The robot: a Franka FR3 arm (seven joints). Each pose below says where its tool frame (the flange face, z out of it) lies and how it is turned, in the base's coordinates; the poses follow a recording.
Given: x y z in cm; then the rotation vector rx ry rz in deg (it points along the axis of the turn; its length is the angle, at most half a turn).
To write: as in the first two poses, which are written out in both.
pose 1, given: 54.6, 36.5, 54.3, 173.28, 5.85, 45.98
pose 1, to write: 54.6, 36.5, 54.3; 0.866, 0.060, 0.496; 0.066, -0.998, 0.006; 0.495, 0.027, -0.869
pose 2, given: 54.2, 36.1, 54.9, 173.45, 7.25, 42.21
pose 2, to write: 54.2, 36.1, 54.9; 0.885, 0.073, 0.460; 0.084, -0.996, -0.004; 0.458, 0.042, -0.888
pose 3, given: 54.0, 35.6, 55.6, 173.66, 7.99, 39.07
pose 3, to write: 54.0, 35.6, 55.6; 0.900, 0.080, 0.429; 0.094, -0.995, -0.011; 0.426, 0.051, -0.903
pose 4, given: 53.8, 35.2, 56.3, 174.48, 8.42, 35.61
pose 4, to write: 53.8, 35.2, 56.3; 0.916, 0.086, 0.392; 0.098, -0.995, -0.011; 0.389, 0.048, -0.920
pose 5, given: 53.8, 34.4, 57.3, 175.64, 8.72, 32.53
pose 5, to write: 53.8, 34.4, 57.3; 0.929, 0.092, 0.358; 0.099, -0.995, -0.002; 0.356, 0.038, -0.934
